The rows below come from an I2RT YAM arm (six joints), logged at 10 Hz.
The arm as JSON. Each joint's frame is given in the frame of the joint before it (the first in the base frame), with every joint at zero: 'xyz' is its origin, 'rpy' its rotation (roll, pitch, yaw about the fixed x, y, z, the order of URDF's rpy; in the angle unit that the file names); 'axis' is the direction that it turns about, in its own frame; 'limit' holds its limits. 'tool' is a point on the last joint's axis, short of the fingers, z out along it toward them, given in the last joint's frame.
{
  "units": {
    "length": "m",
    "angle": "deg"
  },
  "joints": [
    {
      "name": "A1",
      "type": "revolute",
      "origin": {
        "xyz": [
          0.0,
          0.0,
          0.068
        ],
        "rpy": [
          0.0,
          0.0,
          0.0
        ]
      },
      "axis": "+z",
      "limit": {
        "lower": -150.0,
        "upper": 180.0
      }
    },
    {
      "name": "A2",
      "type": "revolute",
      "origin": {
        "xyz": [
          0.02,
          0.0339,
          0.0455
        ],
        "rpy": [
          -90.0,
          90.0,
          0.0
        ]
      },
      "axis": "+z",
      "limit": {
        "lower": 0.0,
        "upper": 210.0
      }
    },
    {
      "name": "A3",
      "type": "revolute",
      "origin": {
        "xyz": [
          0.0,
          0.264,
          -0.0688
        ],
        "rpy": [
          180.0,
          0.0,
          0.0
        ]
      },
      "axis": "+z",
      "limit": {
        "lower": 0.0,
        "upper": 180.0
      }
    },
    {
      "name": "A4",
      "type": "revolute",
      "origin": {
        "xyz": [
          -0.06,
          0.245,
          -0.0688
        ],
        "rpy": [
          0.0,
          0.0,
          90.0
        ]
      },
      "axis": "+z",
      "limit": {
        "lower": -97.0,
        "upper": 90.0
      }
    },
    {
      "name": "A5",
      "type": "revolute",
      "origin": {
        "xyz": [
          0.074,
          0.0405,
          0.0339
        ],
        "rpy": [
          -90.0,
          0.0,
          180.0
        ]
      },
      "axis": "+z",
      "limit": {
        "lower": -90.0,
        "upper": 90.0
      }
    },
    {
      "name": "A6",
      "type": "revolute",
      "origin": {
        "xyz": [
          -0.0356,
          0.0,
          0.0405
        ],
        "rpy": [
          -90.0,
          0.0,
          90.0
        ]
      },
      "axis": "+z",
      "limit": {
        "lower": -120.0,
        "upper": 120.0
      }
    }
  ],
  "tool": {
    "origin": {
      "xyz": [
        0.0,
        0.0,
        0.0
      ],
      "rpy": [
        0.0,
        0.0,
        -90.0
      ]
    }
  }
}
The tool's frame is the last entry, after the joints.
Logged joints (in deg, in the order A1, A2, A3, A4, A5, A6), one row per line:
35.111 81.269 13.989 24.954 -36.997 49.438
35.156 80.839 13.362 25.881 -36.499 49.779
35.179 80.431 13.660 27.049 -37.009 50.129
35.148 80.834 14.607 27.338 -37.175 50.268
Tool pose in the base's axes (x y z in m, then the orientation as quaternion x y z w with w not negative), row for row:
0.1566 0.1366 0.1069 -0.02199 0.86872 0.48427 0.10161
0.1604 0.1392 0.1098 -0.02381 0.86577 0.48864 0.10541
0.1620 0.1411 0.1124 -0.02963 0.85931 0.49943 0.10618
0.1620 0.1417 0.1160 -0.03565 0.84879 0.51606 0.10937
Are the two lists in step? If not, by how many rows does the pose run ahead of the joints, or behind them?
The pose runs 2 rows ahead of the joints: the pose in row i belongs to the joints in row i + 2.
